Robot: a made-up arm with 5 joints.
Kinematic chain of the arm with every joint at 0, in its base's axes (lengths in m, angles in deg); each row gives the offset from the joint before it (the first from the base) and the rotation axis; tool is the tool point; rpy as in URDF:
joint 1: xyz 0.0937 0 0.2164 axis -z
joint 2: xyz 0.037 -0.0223 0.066 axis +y
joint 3: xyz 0.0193 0 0.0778 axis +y
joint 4: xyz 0.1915 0 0.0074 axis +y
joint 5: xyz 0.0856 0.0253 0 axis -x
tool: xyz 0 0 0 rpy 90 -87.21 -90
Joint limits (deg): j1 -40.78..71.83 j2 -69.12..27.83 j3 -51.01..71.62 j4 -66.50..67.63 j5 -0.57..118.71
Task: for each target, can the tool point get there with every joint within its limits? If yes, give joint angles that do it. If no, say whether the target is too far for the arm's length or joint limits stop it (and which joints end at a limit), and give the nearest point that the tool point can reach.
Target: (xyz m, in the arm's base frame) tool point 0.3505 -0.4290 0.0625
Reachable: no: too far | nearest point 0.2577 -0.2740 0.1858 | short by 0.219 m
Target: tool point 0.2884 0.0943 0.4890
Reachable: yes | joints -25.04 -52.89 15.06 23.62 58.85
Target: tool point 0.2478 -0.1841 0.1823
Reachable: yes | joints 50.78 -11.37 46.32 28.45 72.36
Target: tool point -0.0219 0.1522 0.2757
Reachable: no: joint limits stop it (at a limit: joint 2, joint 3, joint 4) | nearest point -0.0372 0.1723 0.4802 | short by 0.206 m
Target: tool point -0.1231 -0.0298 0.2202
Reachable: no: joint limits stop it (at a limit: joint 2, joint 3, joint 4) | nearest point 0.0764 -0.0024 0.1329 | short by 0.219 m
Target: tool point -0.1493 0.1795 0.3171
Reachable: no: joint limits stop it (at a limit: joint 2, joint 3, joint 4) | nearest point -0.0804 0.1286 0.4802 | short by 0.184 m
